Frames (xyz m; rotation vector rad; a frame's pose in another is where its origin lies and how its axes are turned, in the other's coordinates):
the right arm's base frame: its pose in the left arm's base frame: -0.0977 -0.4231 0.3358 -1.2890 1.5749 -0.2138
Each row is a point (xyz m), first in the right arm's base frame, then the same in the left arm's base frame.
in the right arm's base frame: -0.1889 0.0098 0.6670
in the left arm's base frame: 0.3939 0.0273 0.1455
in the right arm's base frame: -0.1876 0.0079 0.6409
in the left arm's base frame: 0.3748 0.0139 0.1576
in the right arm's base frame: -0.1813 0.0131 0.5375
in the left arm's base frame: 0.2917 -0.0348 0.1961
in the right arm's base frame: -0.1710 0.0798 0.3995
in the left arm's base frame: 0.1444 -0.0771 0.2058
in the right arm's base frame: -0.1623 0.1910 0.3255
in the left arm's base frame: 0.0194 -0.0717 0.1581
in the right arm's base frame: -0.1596 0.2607 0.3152
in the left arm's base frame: -0.0311 -0.0502 0.1138
